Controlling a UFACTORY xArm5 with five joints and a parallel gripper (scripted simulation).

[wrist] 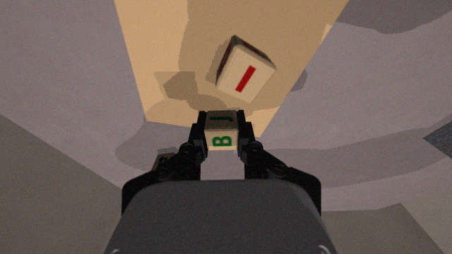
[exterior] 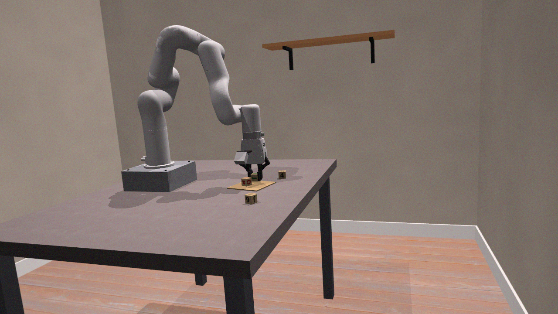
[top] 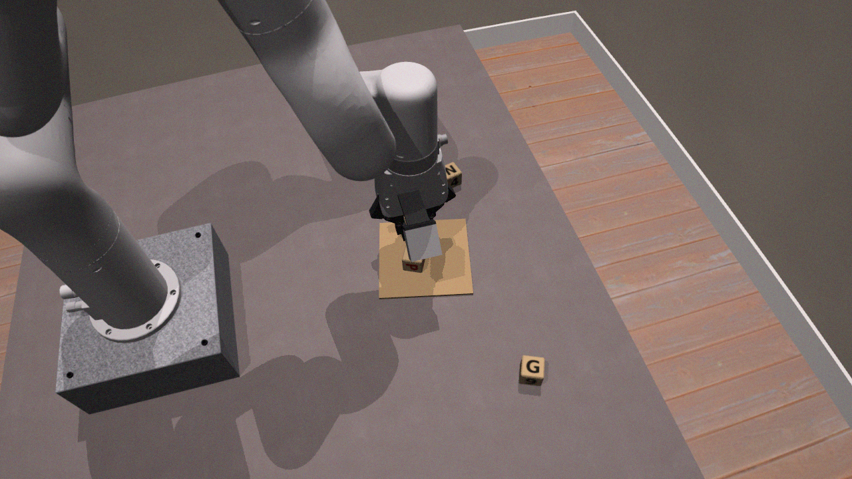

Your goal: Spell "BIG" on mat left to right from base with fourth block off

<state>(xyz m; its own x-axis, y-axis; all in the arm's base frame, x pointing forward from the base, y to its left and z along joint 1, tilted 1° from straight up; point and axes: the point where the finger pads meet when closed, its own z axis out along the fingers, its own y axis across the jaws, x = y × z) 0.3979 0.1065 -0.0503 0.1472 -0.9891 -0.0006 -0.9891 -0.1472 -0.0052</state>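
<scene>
The B block is 1 cm below my hand. Round my hand: tan mat 1 cm ahead, 5 cm to the right, 3 cm below; then G block 12 cm ahead, 26 cm to the right, 2 cm below.
</scene>
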